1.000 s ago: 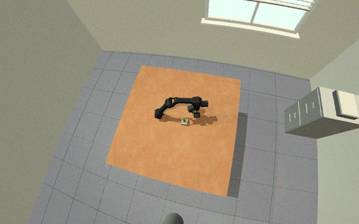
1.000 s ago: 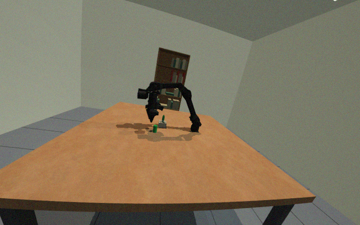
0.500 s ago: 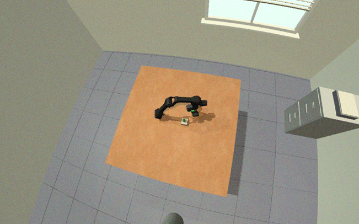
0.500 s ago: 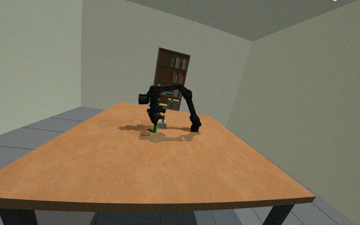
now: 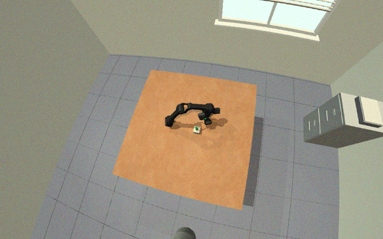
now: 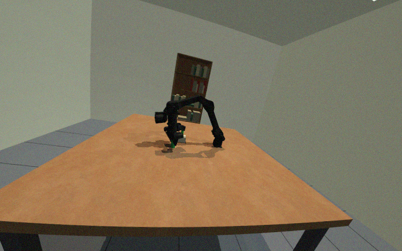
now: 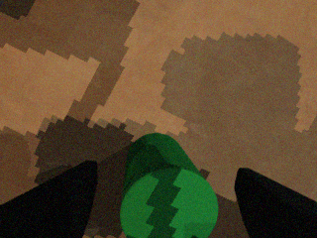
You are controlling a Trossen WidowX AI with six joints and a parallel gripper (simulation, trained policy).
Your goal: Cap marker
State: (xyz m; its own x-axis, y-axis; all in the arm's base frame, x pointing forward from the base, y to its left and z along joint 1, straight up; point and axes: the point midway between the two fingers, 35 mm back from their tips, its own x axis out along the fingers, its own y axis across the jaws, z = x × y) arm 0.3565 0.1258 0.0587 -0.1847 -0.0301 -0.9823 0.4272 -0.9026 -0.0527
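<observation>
Right now the white holder block is 130 mm to the right of my gripper tip, 50 mm behind it and 10 mm below it. The rest, counted from my gripper tip: green cap: right at my gripper tip.
</observation>
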